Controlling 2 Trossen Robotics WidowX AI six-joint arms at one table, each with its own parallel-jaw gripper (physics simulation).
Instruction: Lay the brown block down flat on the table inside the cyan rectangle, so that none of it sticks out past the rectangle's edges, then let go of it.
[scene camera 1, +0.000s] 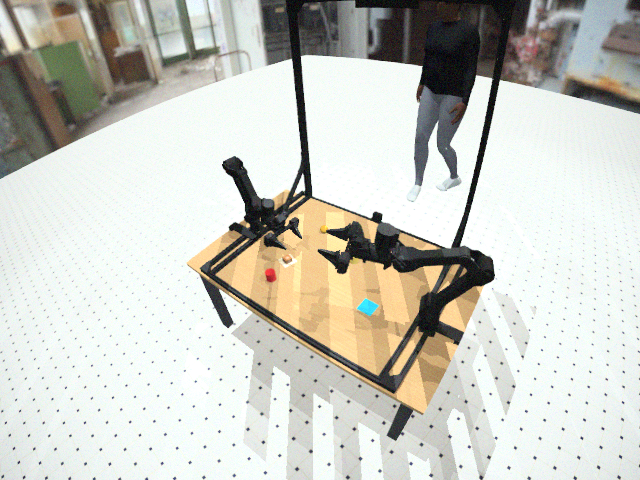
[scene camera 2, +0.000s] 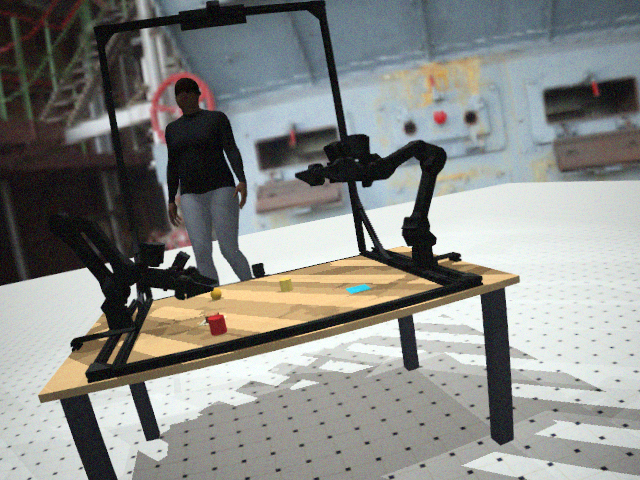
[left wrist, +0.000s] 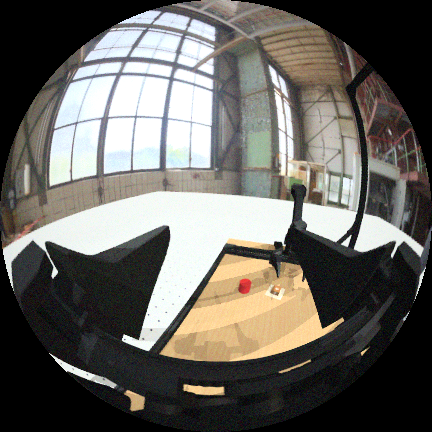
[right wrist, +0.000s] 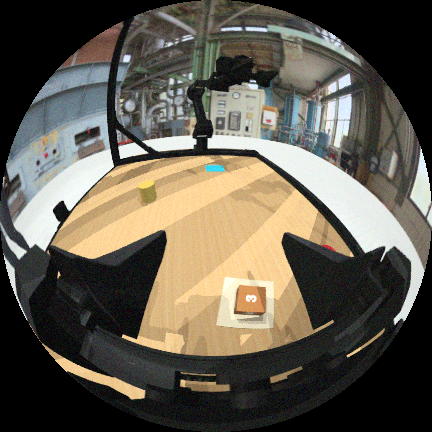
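Where they show: left gripper, fingertip midpoint: (scene camera 1: 322, 240) (scene camera 2: 304, 173) (left wrist: 233, 232) (right wrist: 266, 65); right gripper, fingertip midpoint: (scene camera 1: 294, 243) (scene camera 2: 215, 285) (left wrist: 290, 279) (right wrist: 226, 237); left arm's base, link origin: (scene camera 1: 427, 325) (scene camera 2: 424, 263) (right wrist: 201, 149); right arm's base, link origin: (scene camera 1: 256, 228) (scene camera 2: 121, 327).
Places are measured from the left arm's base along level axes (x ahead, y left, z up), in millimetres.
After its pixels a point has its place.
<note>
The brown block (scene camera 1: 287, 258) {x 634, y -215, z 0 mm} (left wrist: 276, 289) {x 631, y -217, z 0 mm} (right wrist: 250, 299) {x 638, y -220, z 0 mm} rests on a pale square (right wrist: 227, 316) {x 640, y -248, z -18 mm}, with a white 3 on its upper face. The cyan rectangle (scene camera 1: 367, 307) {x 238, y -49, z -18 mm} (scene camera 2: 358, 289) {x 243, y -44, z -18 mm} (right wrist: 215, 168) {x 248, y -53, z -18 mm} lies on the table some way off, toward the left arm's base, with no block on it. My right gripper (scene camera 1: 293, 242) {x 601, y -238, z 74 mm} (right wrist: 226, 237) {x 601, y -238, z 74 mm} is open and empty, above the table and close to the block; in the right wrist view the block shows low between its fingers. My left gripper (scene camera 1: 324, 241) {x 387, y 0, z 341 mm} (left wrist: 233, 232) {x 387, y 0, z 341 mm} is open and empty, high above the table. In scene camera 2 the block is mostly hidden near the red cylinder.
A red cylinder (scene camera 1: 270, 275) {x 657, y -82, z 20 mm} (scene camera 2: 217, 324) {x 672, y -78, z 9 mm} (left wrist: 244, 286) {x 646, y -93, z 19 mm} stands near the block. A yellow cylinder (scene camera 2: 285, 284) {x 358, y -271, z 6 mm} (right wrist: 147, 191) {x 367, y -287, z 9 mm} stands toward the back edge. An orange ball (scene camera 1: 324, 228) {x 527, y -438, z 14 mm} (scene camera 2: 215, 293) {x 541, y -432, z 7 mm} lies farther back. A black frame (scene camera 1: 299, 330) {x 454, y 130, z 1 mm} runs around the table, and a person (scene camera 1: 449, 62) stands behind it.
</note>
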